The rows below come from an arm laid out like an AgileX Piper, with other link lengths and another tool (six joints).
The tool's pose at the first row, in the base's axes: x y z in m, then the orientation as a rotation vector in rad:
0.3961, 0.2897, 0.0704, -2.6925, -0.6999, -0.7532
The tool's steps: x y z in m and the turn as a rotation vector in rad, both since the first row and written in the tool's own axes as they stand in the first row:
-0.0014, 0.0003, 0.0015, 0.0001, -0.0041, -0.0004
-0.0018, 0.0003, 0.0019, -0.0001, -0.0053, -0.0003
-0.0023, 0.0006, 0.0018, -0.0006, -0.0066, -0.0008
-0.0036, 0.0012, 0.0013, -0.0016, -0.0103, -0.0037
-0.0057, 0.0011, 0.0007, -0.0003, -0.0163, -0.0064
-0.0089, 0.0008, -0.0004, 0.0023, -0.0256, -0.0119
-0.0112, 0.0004, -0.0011, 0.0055, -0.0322, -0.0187
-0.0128, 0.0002, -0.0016, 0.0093, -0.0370, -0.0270
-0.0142, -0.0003, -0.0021, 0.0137, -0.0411, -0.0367
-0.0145, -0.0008, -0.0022, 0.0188, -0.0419, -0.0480
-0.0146, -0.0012, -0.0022, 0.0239, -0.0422, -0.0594
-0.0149, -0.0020, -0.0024, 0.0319, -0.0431, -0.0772
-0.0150, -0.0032, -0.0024, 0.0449, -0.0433, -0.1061
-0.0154, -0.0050, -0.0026, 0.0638, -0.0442, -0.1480
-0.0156, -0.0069, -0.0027, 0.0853, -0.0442, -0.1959
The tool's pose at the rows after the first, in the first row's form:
0.3958, 0.2895, 0.0684, -2.6946, -0.7014, -0.7479
0.3957, 0.2895, 0.0678, -2.6955, -0.7015, -0.7465
0.3954, 0.2890, 0.0676, -2.6966, -0.7025, -0.7452
0.3946, 0.2878, 0.0672, -2.6991, -0.7072, -0.7416
0.3927, 0.2869, 0.0666, -2.7009, -0.7126, -0.7338
0.3897, 0.2855, 0.0658, -2.7028, -0.7230, -0.7216
0.3874, 0.2847, 0.0652, -2.7024, -0.7347, -0.7128
0.3859, 0.2841, 0.0648, -2.7002, -0.7481, -0.7065
0.3844, 0.2838, 0.0645, -2.6967, -0.7634, -0.7010
0.3839, 0.2841, 0.0645, -2.6905, -0.7802, -0.6999
0.3836, 0.2844, 0.0644, -2.6839, -0.7971, -0.6994
0.3829, 0.2849, 0.0645, -2.6736, -0.8234, -0.6979
0.3822, 0.2859, 0.0646, -2.6558, -0.8656, -0.6971
0.3809, 0.2872, 0.0648, -2.6292, -0.9264, -0.6948
0.3797, 0.2887, 0.0650, -2.5969, -0.9948, -0.6931

